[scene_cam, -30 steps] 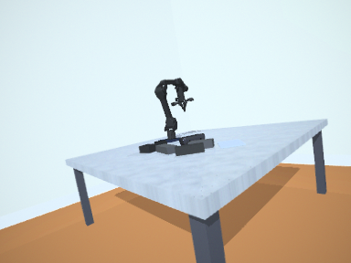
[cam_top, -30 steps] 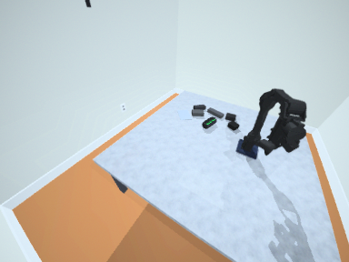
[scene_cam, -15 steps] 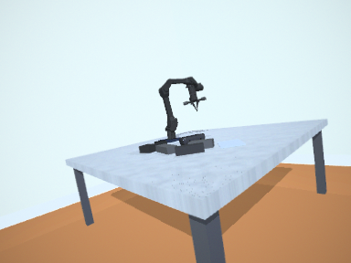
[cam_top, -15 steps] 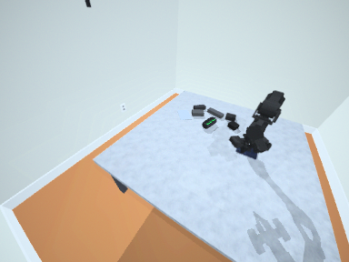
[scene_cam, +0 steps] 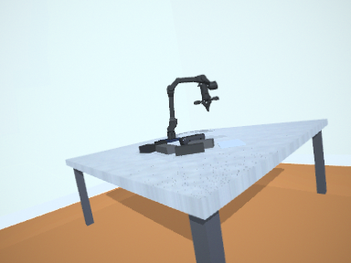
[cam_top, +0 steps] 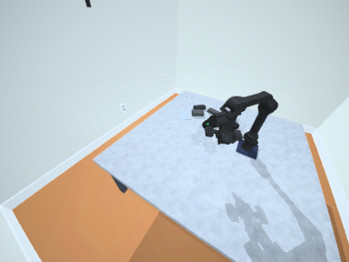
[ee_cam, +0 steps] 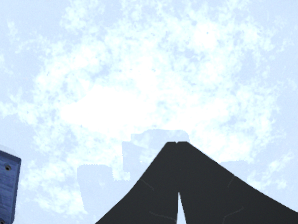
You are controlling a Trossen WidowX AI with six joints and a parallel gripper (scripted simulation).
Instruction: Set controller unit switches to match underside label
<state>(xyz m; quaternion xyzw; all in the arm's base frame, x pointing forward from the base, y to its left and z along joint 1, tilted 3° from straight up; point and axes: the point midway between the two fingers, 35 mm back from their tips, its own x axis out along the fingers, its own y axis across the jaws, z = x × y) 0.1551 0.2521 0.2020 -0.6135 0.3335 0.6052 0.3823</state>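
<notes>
Right now my gripper tip is 550 mm to the left of the bar, 200 mm short of it and 150 mm above it. From my gripper tip the other things lie so: white sheet (440 mm ahead, 340 mm to the right, 170 mm below); then block (440 mm to the right, 340 mm ahead, 150 mm below).
</notes>
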